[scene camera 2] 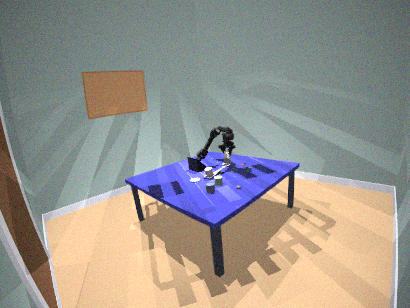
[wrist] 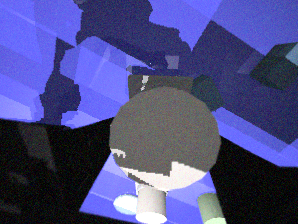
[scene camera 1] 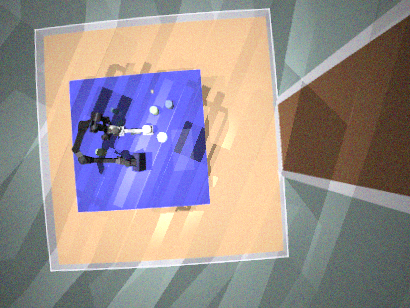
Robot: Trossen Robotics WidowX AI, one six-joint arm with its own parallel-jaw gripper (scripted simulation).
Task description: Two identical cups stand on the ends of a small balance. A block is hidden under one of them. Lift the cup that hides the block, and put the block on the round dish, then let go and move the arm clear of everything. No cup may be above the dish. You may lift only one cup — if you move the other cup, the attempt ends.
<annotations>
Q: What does my gripper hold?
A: A pale cup.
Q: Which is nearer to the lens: the pale cup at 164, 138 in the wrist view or the light blue block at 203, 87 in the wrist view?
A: The pale cup.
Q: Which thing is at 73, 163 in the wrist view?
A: My gripper.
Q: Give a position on a balance beam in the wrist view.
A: At 136, 83
</annotations>
